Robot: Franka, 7 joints.
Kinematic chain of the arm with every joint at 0, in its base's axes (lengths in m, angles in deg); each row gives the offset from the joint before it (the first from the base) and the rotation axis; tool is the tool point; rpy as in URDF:
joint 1: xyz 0 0 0.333 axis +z
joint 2: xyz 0 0 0 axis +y
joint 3: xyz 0 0 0.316 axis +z
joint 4: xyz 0.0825 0 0 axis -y
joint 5: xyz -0.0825 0 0.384 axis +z
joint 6: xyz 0 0 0 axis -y
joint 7: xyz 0.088 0 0 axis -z
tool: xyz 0 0 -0.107 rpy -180 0 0
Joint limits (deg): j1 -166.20..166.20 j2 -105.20..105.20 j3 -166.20..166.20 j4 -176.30..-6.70 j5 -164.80..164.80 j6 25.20..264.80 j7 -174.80..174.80
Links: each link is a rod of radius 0.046 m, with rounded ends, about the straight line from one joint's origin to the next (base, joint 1, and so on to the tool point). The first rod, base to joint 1, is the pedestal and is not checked.
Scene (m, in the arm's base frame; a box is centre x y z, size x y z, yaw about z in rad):
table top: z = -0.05
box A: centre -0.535 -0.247 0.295 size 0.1 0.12 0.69 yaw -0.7
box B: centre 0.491 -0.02 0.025 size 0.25 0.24 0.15 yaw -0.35
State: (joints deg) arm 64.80 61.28 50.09 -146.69 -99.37 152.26 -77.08
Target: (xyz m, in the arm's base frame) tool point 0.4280 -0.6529 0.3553
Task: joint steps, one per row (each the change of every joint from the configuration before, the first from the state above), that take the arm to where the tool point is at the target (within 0.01 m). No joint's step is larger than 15 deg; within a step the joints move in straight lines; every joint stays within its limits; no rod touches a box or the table.
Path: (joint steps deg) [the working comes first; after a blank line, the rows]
Joints at the target: -38.80 45.51 -23.92 -73.62 -102.24 134.01 -77.08
Straight joint move there: touches box B, the table top.

1: -14.76 -3.45 -8.19 13.78 0.37 -4.39 3.09
2: -14.77 -3.45 -8.20 13.77 0.37 -4.40 3.08
3: -14.76 -3.45 -8.19 13.78 0.37 -4.39 3.09
4: -14.76 -3.44 -8.20 13.77 0.37 -4.40 3.09
5: -14.85 -0.66 -13.74 5.99 -1.45 -0.22 -4.12
6: -14.85 -0.66 -13.75 5.99 -1.45 -0.23 -4.11
7: -14.85 -0.66 -13.74 5.99 -1.45 -0.22 -4.12

